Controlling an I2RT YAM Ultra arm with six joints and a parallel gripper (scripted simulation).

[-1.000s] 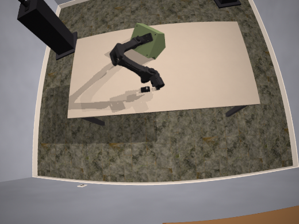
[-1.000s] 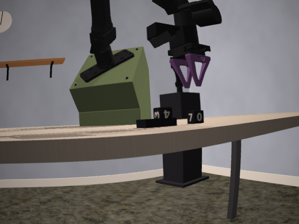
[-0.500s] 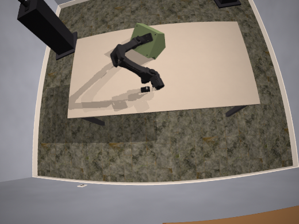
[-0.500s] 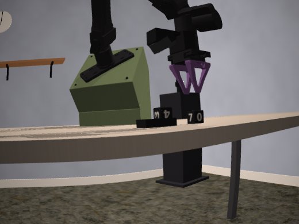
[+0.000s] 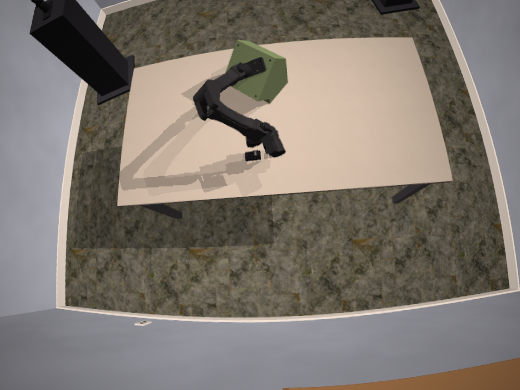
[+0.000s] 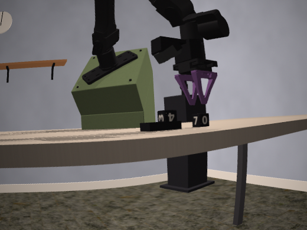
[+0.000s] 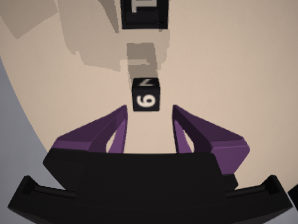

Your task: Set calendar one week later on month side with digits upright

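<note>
My gripper is now 10 cm to the left of the black calendar tray, 5 cm above it and 2 cm past it.
</note>
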